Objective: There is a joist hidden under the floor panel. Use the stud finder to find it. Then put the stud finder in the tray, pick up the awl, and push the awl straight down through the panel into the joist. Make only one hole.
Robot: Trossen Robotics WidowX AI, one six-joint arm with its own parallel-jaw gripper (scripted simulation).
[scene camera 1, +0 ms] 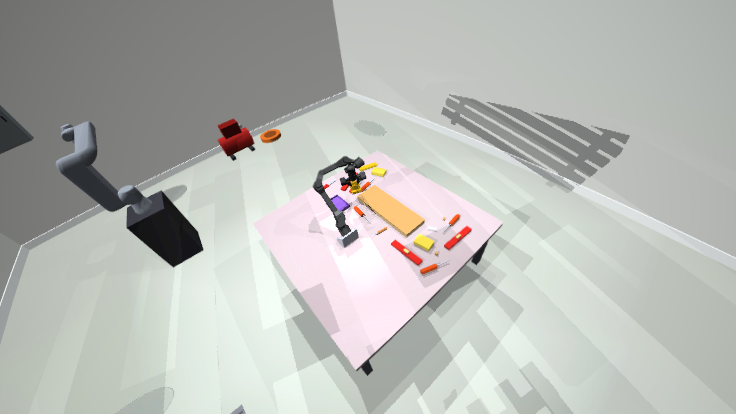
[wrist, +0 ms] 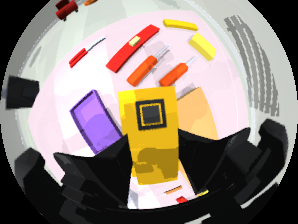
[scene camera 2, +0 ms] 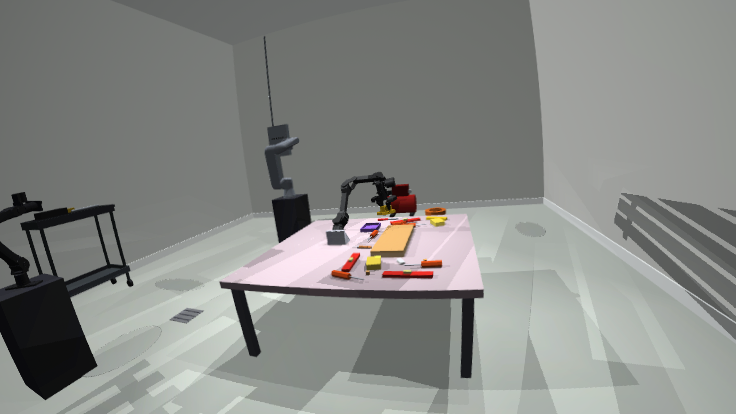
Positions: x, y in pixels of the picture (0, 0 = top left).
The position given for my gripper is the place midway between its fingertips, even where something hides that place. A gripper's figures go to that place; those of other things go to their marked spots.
Scene:
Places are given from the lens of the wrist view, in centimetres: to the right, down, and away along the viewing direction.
my gripper (wrist: 151, 132): 0, 2, 10
purple tray (wrist: 93, 121): -17, 3, 22

